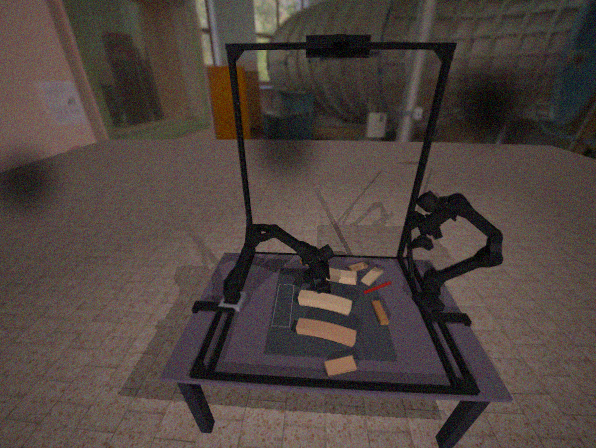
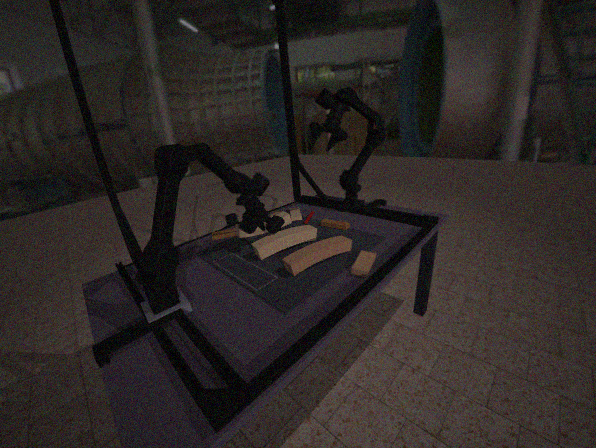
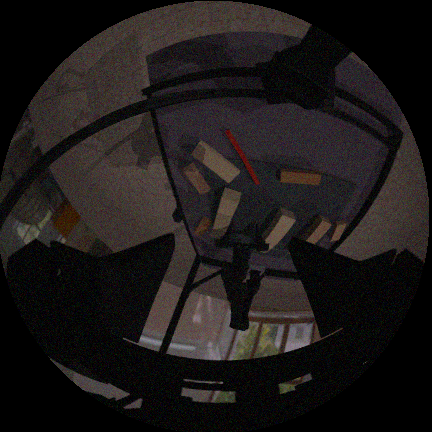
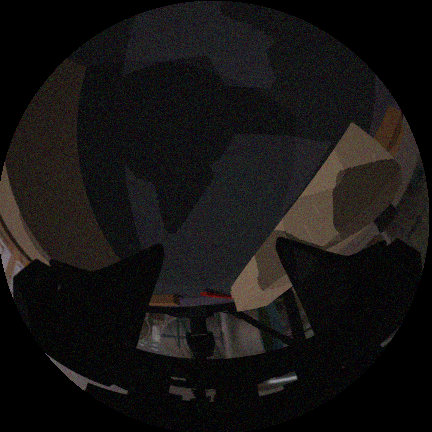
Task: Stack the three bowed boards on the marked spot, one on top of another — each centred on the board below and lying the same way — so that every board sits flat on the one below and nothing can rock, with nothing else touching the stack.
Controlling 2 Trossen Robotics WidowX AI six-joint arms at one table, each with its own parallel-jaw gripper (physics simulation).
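Pixels of known places: left gripper, between the fingertips: (image 1: 406,240) (image 2: 319,148) (image 3: 234,242); right gripper, between the fingertips: (image 1: 329,286) (image 2: 271,233) (image 3: 244,221) (image 4: 220,247); left arm's base, origin of its link: (image 1: 428,298) (image 2: 351,202) (image 3: 286,80) (image 4: 197,316); right arm's base, origin of its link: (image 1: 232,298) (image 2: 164,302) (image 3: 254,271).
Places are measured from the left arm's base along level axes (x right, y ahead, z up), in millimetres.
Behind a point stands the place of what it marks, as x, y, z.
Three bowed boards lie apart on the dark mat. A pale board (image 1: 325,302) @[58, 481, 23] (image 2: 285,242) @[68, 503, 3] (image 3: 280,230) @[54, 425, 24] is in the middle, a browner board (image 1: 326,332) @[-87, 519, 19] (image 2: 318,255) @[-76, 544, 2] (image 3: 318,230) @[-92, 442, 15] is nearer the front, and another pale board (image 1: 345,276) @[207, 332, 16] (image 3: 227,209) @[222, 326, 15] (image 4: 310,200) @[260, 438, -17] is behind. The marked spot (image 1: 275,305) @[130, 696, -28] (image 2: 236,275) @[129, 691, -30] is a thin outlined rectangle with no board on it. My right gripper (image 1: 320,288) @[188, 419, -14] (image 2: 263,226) @[188, 419, -14] (image 4: 220,247) @[188, 419, -14] is open and empty, low between the middle and rear boards. My left gripper (image 1: 430,237) (image 2: 324,140) @[101, 121, 272] is open and empty, raised away at the right.
A red bar (image 1: 377,287) @[141, 184, -26] (image 2: 309,217) @[137, 193, -25] (image 3: 243,157) @[142, 178, -25] lies at the mat's right side. Loose blocks (image 1: 372,276) @[208, 181, -13] (image 1: 358,267) @[291, 223, -14] lie behind. An orange-brown block (image 1: 380,312) @[-17, 250, -11] (image 2: 335,224) @[-19, 262, -14] (image 3: 300,177) @[-8, 245, -11] lies right; another block (image 1: 341,365) @[-207, 497, -14] (image 2: 364,263) @[-209, 516, -14] lies in front. A black frame surrounds the work area.
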